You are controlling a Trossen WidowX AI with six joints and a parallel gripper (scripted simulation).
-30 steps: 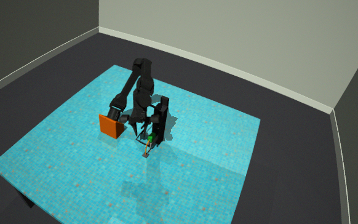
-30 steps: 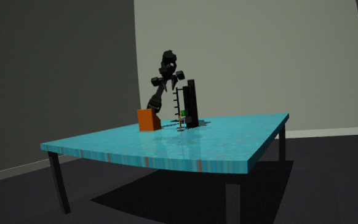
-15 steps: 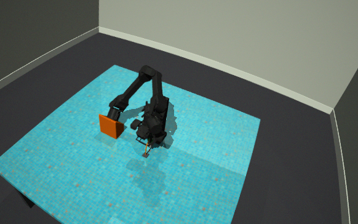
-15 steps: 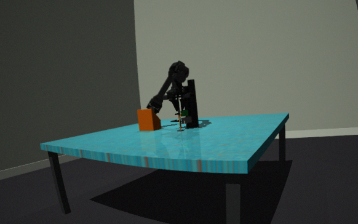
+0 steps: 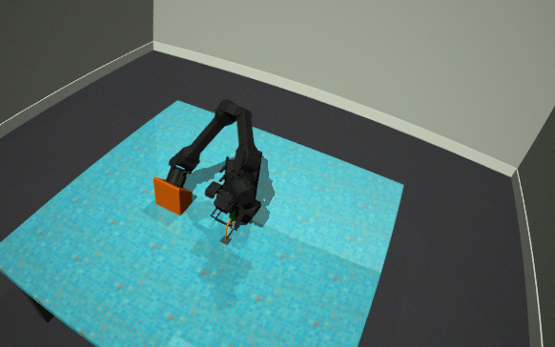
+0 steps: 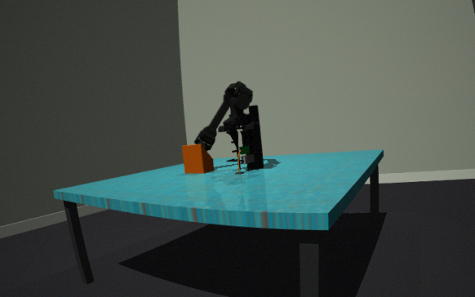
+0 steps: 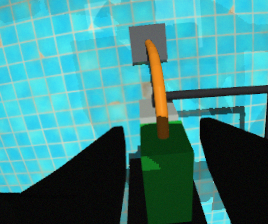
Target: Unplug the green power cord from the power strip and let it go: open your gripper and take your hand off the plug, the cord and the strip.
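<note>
My gripper tip is now 50 mm to the right of the green plug and 10 mm above it.
</note>
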